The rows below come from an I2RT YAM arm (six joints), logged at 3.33 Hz.
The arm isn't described. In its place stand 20 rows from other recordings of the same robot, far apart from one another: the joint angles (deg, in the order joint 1, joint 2, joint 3, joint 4, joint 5, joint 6), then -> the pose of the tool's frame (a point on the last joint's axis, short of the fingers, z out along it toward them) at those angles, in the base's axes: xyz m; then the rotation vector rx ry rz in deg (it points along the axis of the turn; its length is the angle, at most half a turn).
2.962 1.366 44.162 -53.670 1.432 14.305 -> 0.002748, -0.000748, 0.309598, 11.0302, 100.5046, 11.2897
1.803 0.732 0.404 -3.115 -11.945 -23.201 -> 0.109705, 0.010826, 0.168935, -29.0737, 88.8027, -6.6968
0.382 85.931 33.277 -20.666 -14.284 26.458 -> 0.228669, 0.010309, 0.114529, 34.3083, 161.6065, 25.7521
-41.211 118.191 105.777 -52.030 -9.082 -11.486 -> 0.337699, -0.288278, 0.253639, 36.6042, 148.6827, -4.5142
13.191 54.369 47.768 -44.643 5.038 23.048 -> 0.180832, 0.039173, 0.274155, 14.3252, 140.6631, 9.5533
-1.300 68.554 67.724 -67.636 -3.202 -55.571 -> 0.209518, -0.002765, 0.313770, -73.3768, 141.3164, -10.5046
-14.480 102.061 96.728 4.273 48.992 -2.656 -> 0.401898, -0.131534, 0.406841, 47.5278, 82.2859, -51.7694
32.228 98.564 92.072 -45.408 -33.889 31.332 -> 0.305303, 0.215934, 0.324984, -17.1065, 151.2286, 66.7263
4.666 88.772 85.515 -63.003 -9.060 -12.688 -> 0.304828, 0.030504, 0.323505, -26.0055, 153.2487, 9.9984
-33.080 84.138 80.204 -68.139 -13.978 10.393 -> 0.235107, -0.142885, 0.315895, 56.0810, 148.9740, 14.1916
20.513 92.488 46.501 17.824 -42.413 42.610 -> 0.303708, 0.139267, 0.195411, -4.5565, 128.2952, 80.5405
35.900 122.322 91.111 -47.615 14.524 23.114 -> 0.347724, 0.240689, 0.154550, -16.1181, 162.0887, -10.2157
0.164 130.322 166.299 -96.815 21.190 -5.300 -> 0.406116, -0.011705, 0.413657, 0.1400, 149.4082, -29.6257
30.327 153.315 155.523 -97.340 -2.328 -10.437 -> 0.420997, 0.247952, 0.192323, 60.6362, -163.6592, -2.1421
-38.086 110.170 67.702 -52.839 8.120 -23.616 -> 0.250467, -0.202681, 0.131377, -20.9989, -169.8814, 6.3625
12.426 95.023 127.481 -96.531 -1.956 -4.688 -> 0.259069, 0.058328, 0.460051, -23.5410, 152.3795, 5.0210
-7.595 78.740 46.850 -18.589 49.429 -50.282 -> 0.264050, -0.062489, 0.218990, -30.7895, 145.4156, -84.5597
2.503 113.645 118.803 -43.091 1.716 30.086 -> 0.450543, 0.018628, 0.369755, 31.6026, 124.7950, 15.7919
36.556 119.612 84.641 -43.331 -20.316 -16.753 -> 0.319872, 0.252565, 0.146608, -78.5621, 149.6005, 32.7954
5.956 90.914 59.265 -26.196 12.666 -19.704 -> 0.321197, 0.025662, 0.207935, -28.2819, 145.5260, -21.4378
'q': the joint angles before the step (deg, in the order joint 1, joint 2, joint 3, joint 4, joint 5, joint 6). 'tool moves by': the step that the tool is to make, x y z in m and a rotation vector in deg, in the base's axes. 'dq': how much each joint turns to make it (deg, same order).
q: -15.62, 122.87, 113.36, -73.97, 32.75, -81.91
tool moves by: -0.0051, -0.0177, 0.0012, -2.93, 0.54, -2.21
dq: -2.27, 0.01, 0.03, 0.59, 2.93, -0.50
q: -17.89, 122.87, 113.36, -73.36, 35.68, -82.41
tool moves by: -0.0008, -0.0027, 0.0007, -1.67, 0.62, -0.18
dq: -0.26, 0.00, 0.00, 0.15, 1.76, -0.38
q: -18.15, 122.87, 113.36, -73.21, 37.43, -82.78
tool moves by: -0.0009, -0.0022, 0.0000, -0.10, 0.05, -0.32
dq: -0.31, -0.01, -0.02, 0.00, 0.11, -0.01
